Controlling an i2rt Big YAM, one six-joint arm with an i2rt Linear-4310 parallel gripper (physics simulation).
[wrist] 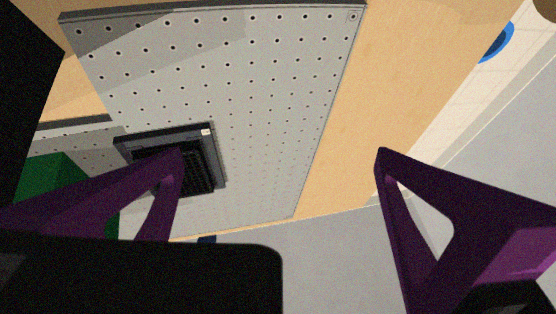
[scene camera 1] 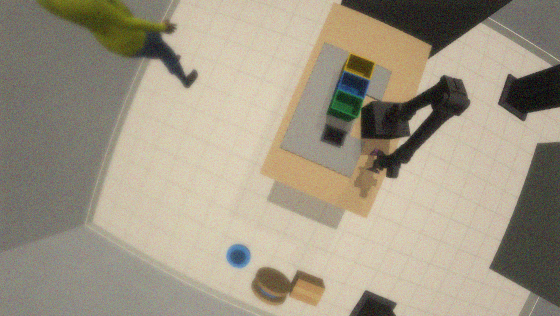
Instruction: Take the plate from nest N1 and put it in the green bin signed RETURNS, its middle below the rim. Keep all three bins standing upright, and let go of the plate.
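Frame: origin at the arm's base, x right, y ahead, z up, level; millimetres.
Seen in the pictures: gripper, between the fingertips: [wrist: 278, 158] [scene camera 1: 368, 162]; arm's base, origin of its link: [scene camera 1: 390, 118].
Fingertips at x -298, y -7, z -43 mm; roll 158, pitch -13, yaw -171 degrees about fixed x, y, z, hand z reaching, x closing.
Offsets run from my fingertips to a thing's top centre. Level surfaces: height alone.
My gripper [scene camera 1: 374, 161] [wrist: 278, 158] is open, its purple fingers wide apart with nothing between them. It hangs above the table, beside the grey board's near right end. The dark square nest [scene camera 1: 333, 135] [wrist: 219, 167] sits on the board, beyond the left finger in the wrist view, which hides part of it. Its inside looks black and ribbed; I cannot make out the plate or read a nest label. The green bin @[dx +266, dy +281, dz +14 mm] [scene camera 1: 346, 104] [wrist: 42, 175] stands upright near the nest, partly hidden in the wrist view. Its sign is not readable.
The blue bin @[dx +396, dy +297, dz +14 mm] [scene camera 1: 354, 85] and yellow bin @[dx +526, dy +313, dz +14 mm] [scene camera 1: 360, 66] stand upright in a row behind the green one. The perforated board @[dz -165 mm] [scene camera 1: 310, 120] [wrist: 275, 100] lies on the wooden table @[dz -178 mm] [scene camera 1: 280, 167] [wrist: 360, 100]. The black arm base [scene camera 1: 385, 120] is beside the bins. A person [scene camera 1: 120, 35] is at upper left.
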